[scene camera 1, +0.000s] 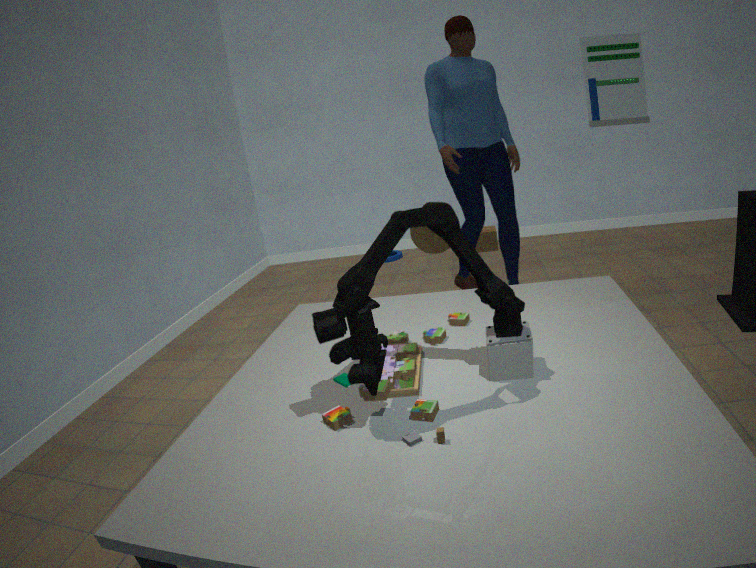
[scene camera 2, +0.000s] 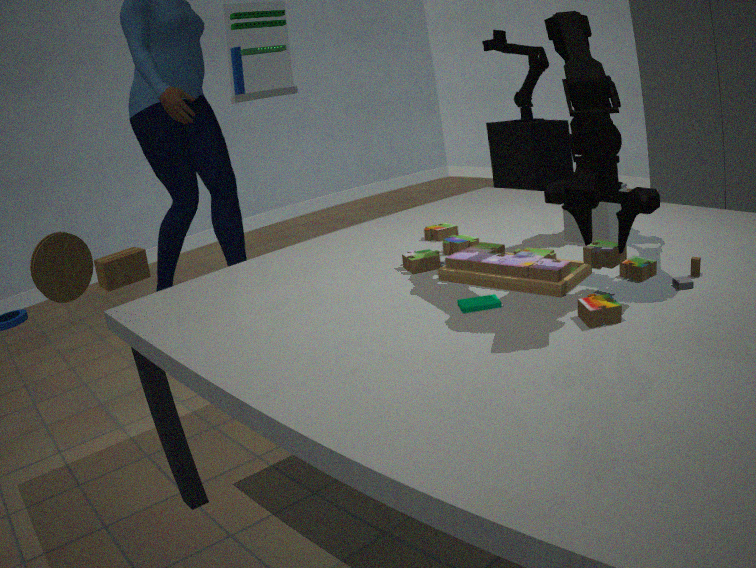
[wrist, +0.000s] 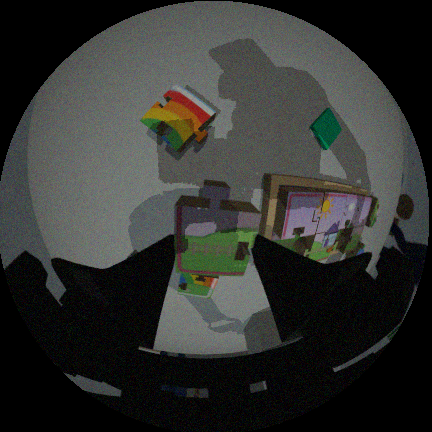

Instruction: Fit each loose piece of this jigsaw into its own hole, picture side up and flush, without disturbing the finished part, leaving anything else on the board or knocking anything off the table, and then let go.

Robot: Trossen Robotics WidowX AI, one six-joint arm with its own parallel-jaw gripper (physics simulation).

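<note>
My gripper (scene camera 1: 374,389) (scene camera 2: 605,246) (wrist: 213,239) is shut on a green-and-lilac piece (scene camera 1: 382,394) (scene camera 2: 602,256) (wrist: 212,255) with a pink border. It holds the piece picture side up, slightly above the table, beside the near end of the jigsaw's wooden frame (scene camera 1: 419,373) (scene camera 2: 501,285) (wrist: 271,206). Fitted pieces fill part of the frame. A rainbow piece (scene camera 1: 337,417) (scene camera 2: 599,310) (wrist: 187,112) and a green-and-rainbow piece (scene camera 1: 424,409) (scene camera 2: 638,268) (wrist: 197,287) lie on the table nearby. Three more pieces (scene camera 1: 434,335) (scene camera 1: 458,318) (scene camera 2: 421,261) lie beyond the frame's far end. The fingers hide part of the board in the wrist view.
A green block (scene camera 1: 342,379) (scene camera 2: 479,303) (wrist: 326,128) lies beside the frame. A grey tile (scene camera 1: 411,439) (scene camera 2: 682,282) and a small brown block (scene camera 1: 440,435) (scene camera 2: 695,266) lie near the green-and-rainbow piece. The arm's pale base (scene camera 1: 510,359) stands on the table. A person (scene camera 1: 467,109) stands behind it.
</note>
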